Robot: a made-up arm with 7 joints.
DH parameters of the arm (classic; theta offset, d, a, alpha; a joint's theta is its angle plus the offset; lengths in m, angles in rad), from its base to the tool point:
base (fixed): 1.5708 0.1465 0 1.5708
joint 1: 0 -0.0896 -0.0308 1.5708
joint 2: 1.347 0 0.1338 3.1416
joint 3: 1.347 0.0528 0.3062 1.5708
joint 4: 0.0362 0 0.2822 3.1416
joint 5: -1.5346 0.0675 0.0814 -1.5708
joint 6: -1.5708 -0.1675 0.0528 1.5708
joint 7: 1.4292 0 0.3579 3.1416
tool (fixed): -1.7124 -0.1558 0 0
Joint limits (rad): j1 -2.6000..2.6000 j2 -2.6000..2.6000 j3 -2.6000..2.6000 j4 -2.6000..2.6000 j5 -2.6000..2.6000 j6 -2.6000..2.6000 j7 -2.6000..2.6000
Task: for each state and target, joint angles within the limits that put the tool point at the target. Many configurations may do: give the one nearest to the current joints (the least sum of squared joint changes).
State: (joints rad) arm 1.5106 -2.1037 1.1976 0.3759 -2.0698 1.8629 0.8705
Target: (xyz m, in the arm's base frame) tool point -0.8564 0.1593 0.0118
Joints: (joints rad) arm 1.8814 -1.3265 0.3454 -0.2957 -1.7823 1.4952 1.4438
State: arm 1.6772 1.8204 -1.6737 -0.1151 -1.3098 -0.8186 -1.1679
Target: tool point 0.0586 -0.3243 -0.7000
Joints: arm 0.9060 1.8419 -1.6276 -0.2427 -0.8639 -0.4344 -1.3135
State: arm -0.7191 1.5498 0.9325 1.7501 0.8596 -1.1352 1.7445
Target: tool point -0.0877 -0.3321 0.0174
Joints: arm -0.1203 1.7071 0.8338 2.3258 0.4178 -1.4925 2.1722
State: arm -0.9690 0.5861 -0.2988 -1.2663 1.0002 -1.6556 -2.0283
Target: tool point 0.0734 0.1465 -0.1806
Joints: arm -1.7644 0.1921 0.0220 -1.3516 1.0127 -1.2974 -1.6856
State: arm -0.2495 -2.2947 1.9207 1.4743 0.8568 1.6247 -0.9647
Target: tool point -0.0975 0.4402 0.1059
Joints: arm -0.4495 -2.0748 1.6392 1.8660 0.1929 1.4915 -1.2877
